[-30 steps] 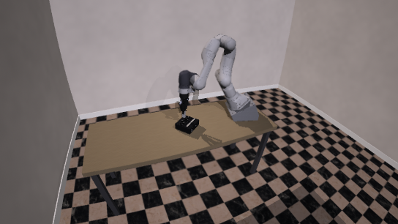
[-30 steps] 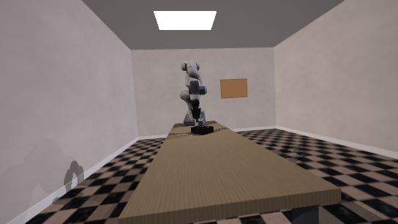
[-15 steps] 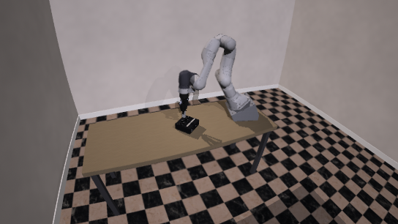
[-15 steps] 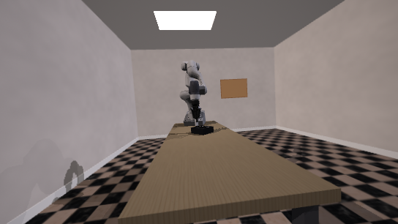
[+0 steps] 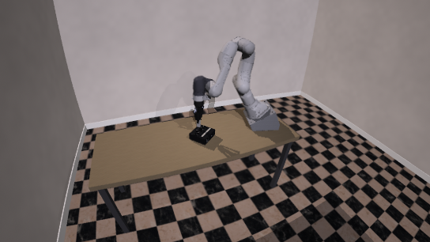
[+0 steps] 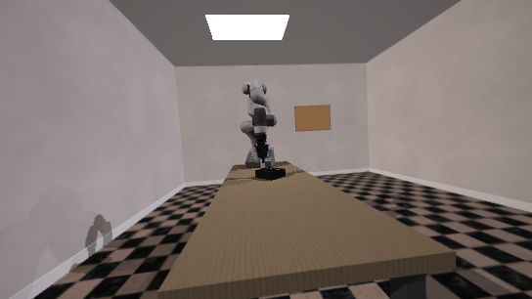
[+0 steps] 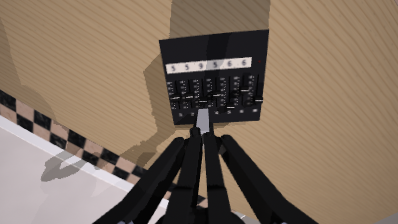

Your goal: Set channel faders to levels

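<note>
Right now the channel fader cap is 40 mm below my hand, 20 mm to the left of it and 10 mm behind it. From my hand the other things lie so: master fader (70 mm to the left, 60 mm ahead, 40 mm below).
</note>
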